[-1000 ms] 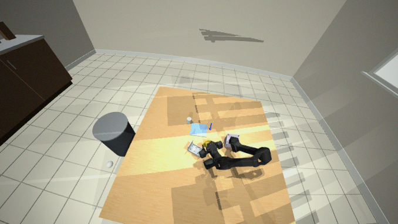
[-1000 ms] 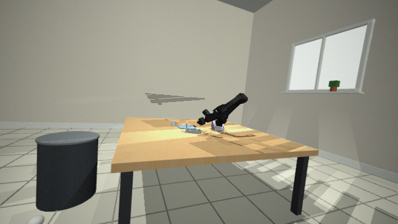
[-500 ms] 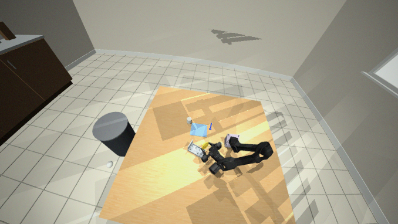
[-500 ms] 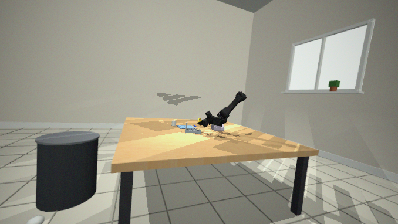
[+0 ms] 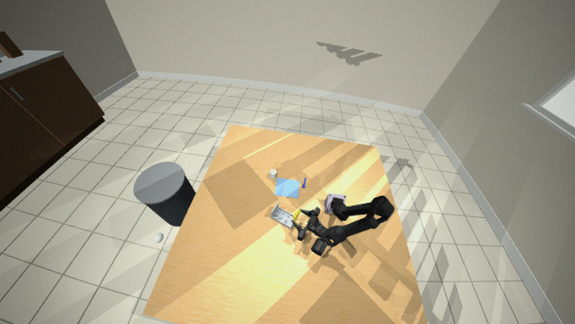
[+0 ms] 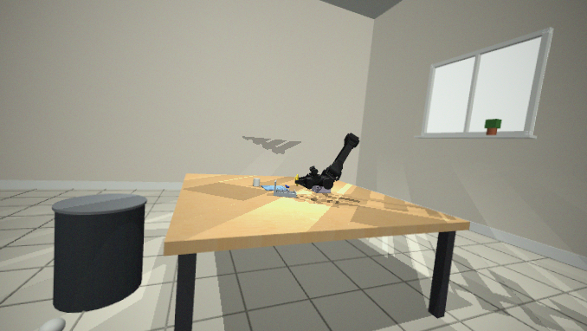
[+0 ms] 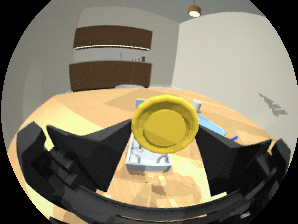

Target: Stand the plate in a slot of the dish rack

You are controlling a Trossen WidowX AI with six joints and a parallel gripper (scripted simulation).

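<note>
My gripper tip is 5 cm short of the grey dish rack, 1 cm to the left of it and 7 cm above it. Also, from my gripper tip: yellow plate (1 cm behind); light blue cloth (7 cm ahead, 21 cm to the right, 9 cm below); blue spoon (4 cm behind, 27 cm to the right, 9 cm below).
</note>
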